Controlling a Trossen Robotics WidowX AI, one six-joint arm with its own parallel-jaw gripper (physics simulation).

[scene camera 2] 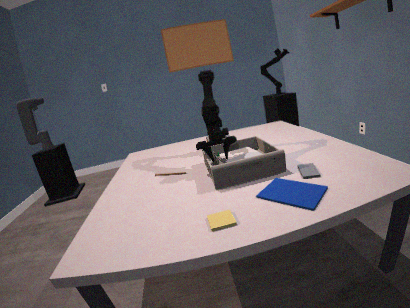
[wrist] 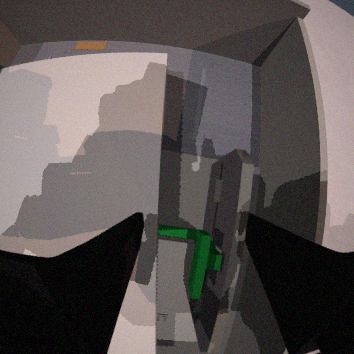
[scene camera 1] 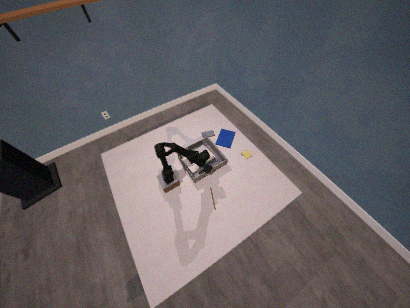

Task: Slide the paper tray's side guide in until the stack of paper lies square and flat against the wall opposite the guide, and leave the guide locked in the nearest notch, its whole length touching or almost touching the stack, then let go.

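Places are measured from the arm's base along level axes (x ahead, y left, z up), in metres.
Where they show: gripper, fingertip midpoint: [scene camera 2: 220, 160] [wrist: 192, 219] [scene camera 1: 205, 166]; arm's base at its link origin: [scene camera 1: 168, 179].
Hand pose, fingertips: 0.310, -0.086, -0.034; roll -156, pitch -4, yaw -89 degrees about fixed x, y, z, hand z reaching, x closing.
Note:
Each offset is from my fingertips to the centre of the thing, as dx, dy, dz. "spot": to the spot under its first point.
The grey paper tray {+0.026, +0.086, -0.001} [scene camera 1: 218, 149] [scene camera 2: 250, 170] [wrist: 290, 140] stands on the table. The white paper stack {+0.007, +0.109, -0.019} [scene camera 2: 250, 154] [wrist: 115, 95] lies in it, its straight near edge facing the side guide. The dark grey side guide {spot: +0.018, -0.017, +0.020} [wrist: 230, 190] stands upright near the tray's right wall in the wrist view, with a strip of tray floor between it and the stack. Its green latch {-0.017, +0.004, -0.005} [wrist: 200, 260] is on the stack side. My gripper [scene camera 2: 221, 159] [wrist: 192, 219] is open, reaching into the tray with its fingers either side of guide and latch. Whether a finger touches the guide is unclear. The stack's far side is hidden.
A blue folder {+0.372, +0.128, -0.045} [scene camera 1: 226, 138] [scene camera 2: 292, 193], a grey box {+0.277, +0.282, -0.044} [scene camera 1: 208, 134] [scene camera 2: 308, 170], a yellow pad {+0.381, -0.140, -0.043} [scene camera 1: 247, 154] [scene camera 2: 222, 220] and a thin brown stick {-0.131, -0.234, -0.045} [scene camera 1: 213, 199] [scene camera 2: 170, 174] lie around the tray. A small orange patch {spot: +0.168, +0.105, -0.029} [wrist: 90, 45] shows beyond the stack.

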